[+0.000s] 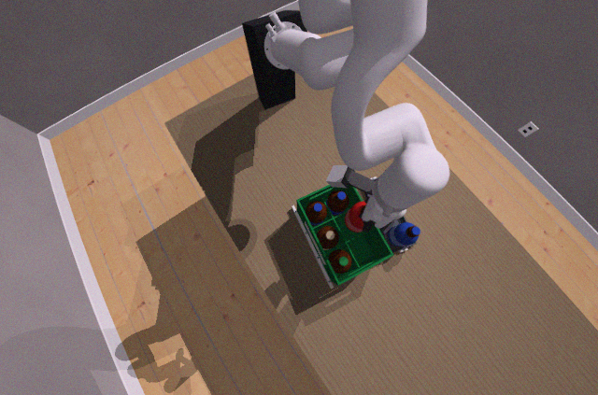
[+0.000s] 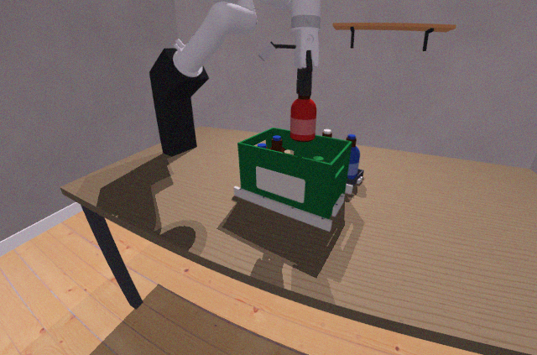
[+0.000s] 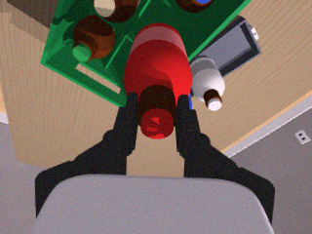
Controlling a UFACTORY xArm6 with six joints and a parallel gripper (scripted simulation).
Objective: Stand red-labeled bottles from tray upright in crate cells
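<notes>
Now: hand 70 mm above the red-labeled bottle. Also, from my hand: green crate: 20 mm behind, 40 mm to the right, 240 mm below; then white-labeled bottle: 120 mm ahead, 120 mm to the left, 240 mm below; then blue-labeled bottle: 180 mm ahead, 60 mm to the left, 240 mm below.
</notes>
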